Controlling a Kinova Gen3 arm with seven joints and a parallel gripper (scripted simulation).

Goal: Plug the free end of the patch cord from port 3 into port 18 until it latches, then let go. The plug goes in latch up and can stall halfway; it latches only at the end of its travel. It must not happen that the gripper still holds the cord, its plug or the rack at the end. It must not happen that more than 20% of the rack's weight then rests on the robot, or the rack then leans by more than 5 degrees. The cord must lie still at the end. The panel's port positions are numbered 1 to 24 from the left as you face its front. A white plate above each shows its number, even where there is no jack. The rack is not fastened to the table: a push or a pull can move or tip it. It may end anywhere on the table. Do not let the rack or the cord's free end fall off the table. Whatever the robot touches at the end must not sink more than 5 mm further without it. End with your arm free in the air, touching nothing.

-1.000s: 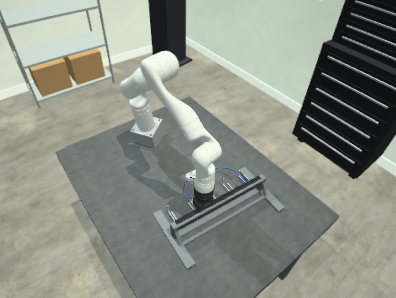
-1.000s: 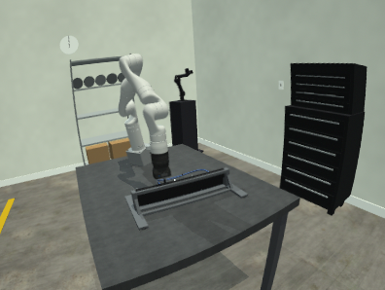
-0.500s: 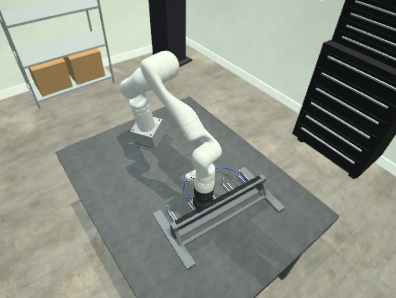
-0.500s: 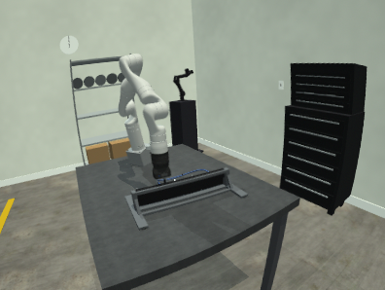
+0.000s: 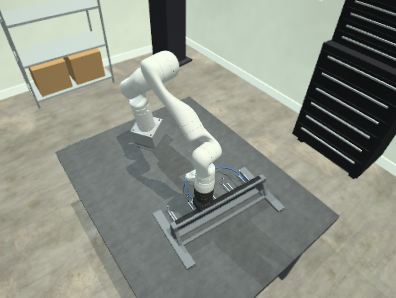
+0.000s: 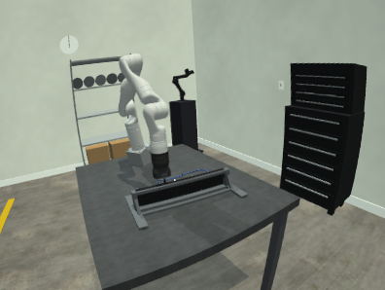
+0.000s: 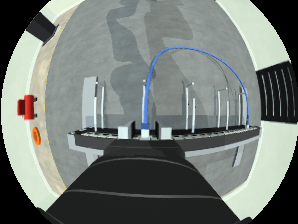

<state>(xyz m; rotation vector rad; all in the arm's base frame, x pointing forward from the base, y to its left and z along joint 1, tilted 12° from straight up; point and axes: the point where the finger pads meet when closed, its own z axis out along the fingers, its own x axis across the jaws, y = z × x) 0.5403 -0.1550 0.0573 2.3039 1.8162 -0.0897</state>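
Right now my hand is 10 mm short of the plug and 10 mm above it.
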